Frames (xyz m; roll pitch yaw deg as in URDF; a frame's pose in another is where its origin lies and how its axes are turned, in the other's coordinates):
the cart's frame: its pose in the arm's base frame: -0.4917 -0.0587 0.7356 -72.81 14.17 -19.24
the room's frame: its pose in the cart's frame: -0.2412 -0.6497 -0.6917 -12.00 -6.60 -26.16
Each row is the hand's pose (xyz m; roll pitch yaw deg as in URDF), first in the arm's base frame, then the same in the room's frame.
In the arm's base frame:
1: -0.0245 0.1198 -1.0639 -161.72 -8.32 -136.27
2: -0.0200 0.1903 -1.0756 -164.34 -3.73 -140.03
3: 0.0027 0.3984 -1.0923 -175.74 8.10 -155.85
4: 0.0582 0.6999 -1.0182 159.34 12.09 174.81
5: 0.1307 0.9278 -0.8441 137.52 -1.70 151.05
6: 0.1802 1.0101 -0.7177 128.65 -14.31 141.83
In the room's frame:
1: -0.0200 2.3852 1.0361 131.29 60.86 -143.10
2: -0.0424 2.3964 1.1031 118.77 58.72 -154.09
3: -0.0961 2.4143 1.3054 91.41 43.78 -175.07
4: -0.1315 2.3497 1.6120 69.85 14.81 -178.82
5: -0.1043 2.1928 1.8614 50.84 -9.44 -166.11
6: -0.0592 2.0797 1.9632 37.52 -18.87 -153.33

